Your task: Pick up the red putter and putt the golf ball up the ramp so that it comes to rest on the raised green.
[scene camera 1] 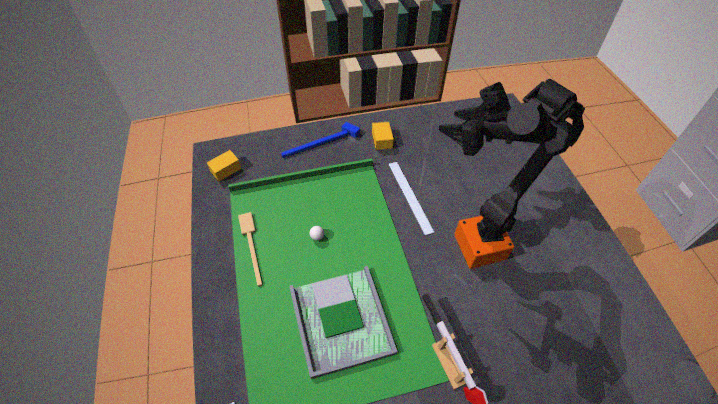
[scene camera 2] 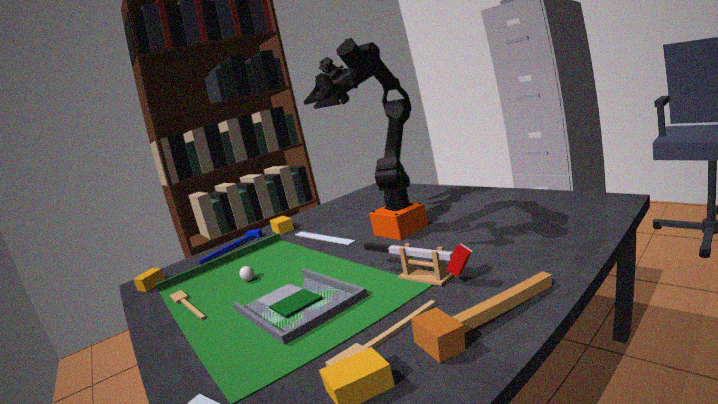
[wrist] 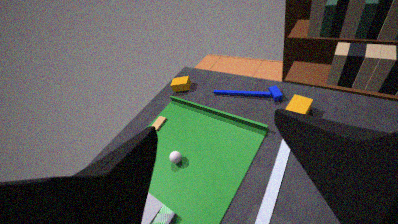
Scene:
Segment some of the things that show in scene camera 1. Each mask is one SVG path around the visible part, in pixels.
My gripper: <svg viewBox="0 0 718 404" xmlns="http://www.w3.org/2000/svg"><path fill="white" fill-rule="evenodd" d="M501 82L480 90L483 103L478 107L465 108L454 112L455 117L466 120L463 124L439 126L439 131L462 147L464 155L476 155L484 145L484 135L486 136L486 142L491 142L493 139L505 140L505 144L511 144L513 141L517 141L515 133L509 129L507 124L507 113L511 107Z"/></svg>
A white strip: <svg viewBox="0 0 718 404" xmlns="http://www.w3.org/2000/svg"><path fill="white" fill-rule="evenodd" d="M390 163L389 166L425 236L434 233L398 163Z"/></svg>

